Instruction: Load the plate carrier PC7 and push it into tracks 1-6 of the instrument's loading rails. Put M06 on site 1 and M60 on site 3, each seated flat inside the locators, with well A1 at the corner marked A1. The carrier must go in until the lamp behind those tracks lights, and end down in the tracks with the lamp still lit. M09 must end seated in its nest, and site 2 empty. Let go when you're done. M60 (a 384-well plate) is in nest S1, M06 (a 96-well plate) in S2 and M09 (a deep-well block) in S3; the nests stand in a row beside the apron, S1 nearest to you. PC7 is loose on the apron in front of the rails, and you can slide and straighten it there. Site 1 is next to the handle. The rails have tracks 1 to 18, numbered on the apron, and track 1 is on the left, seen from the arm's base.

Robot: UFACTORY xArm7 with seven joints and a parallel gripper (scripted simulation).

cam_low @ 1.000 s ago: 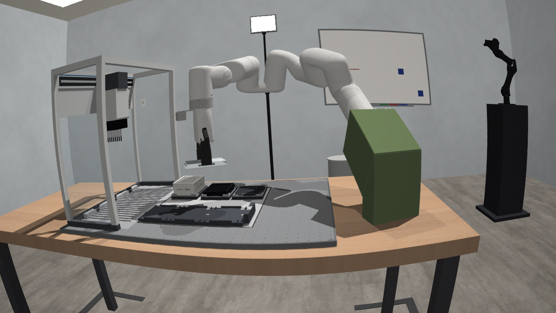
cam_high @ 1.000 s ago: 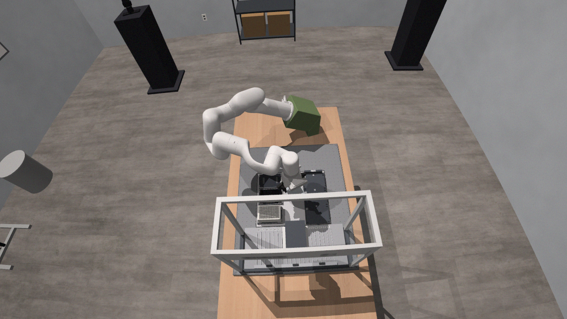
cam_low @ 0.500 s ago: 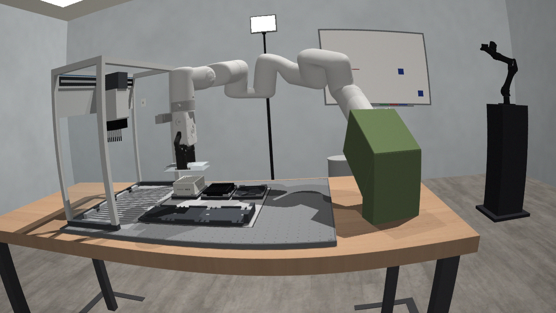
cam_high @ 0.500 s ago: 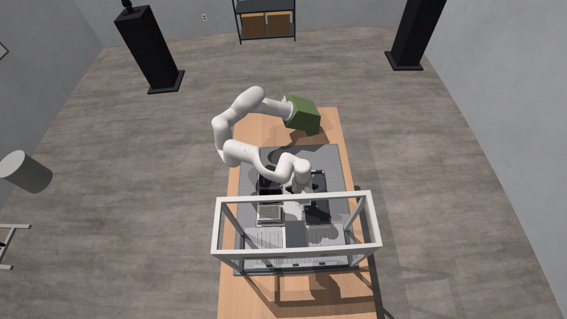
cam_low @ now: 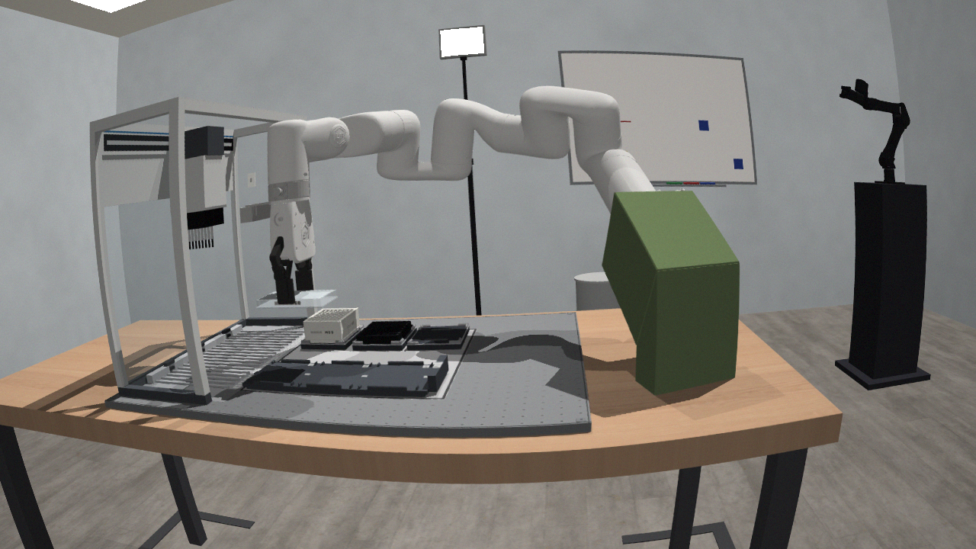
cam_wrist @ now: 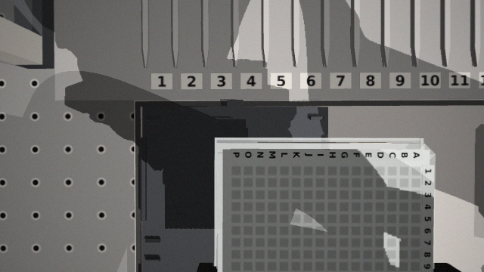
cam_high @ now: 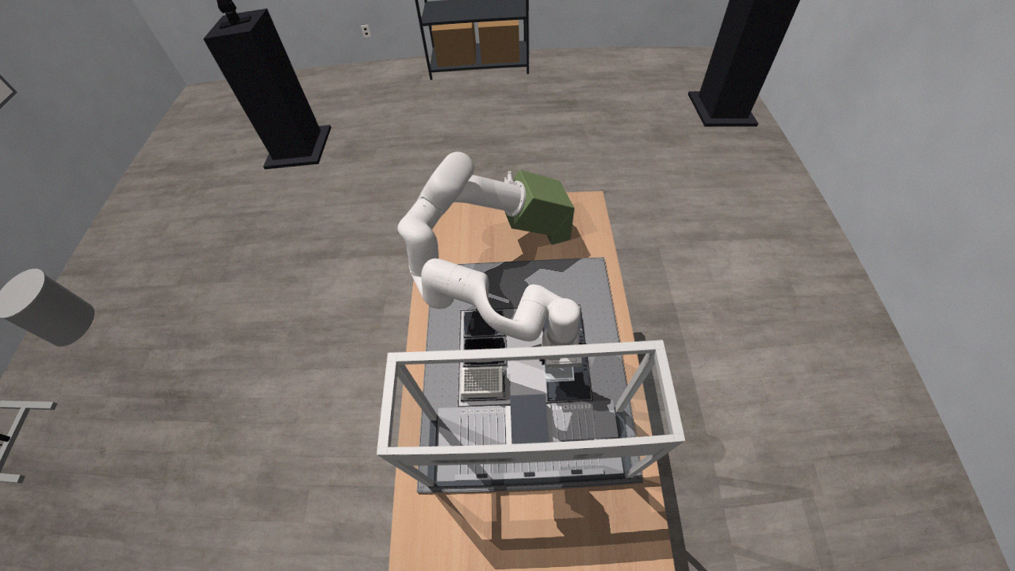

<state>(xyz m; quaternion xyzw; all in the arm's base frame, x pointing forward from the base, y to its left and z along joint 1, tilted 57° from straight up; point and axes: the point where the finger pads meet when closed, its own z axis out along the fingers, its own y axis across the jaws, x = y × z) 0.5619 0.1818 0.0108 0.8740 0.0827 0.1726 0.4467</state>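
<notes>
Right now my hand is 12 cm above the dark plate carrier PC7, 8 cm past it and 4 cm to the right of it. Round my hand: 384-well plate M60 (1 cm below); black 96-well plate M06 (23 cm to the right, 12 cm below, 9 cm behind); white deep-well block M09 (23 cm to the right, 11 cm below, 2 cm ahead).
</notes>
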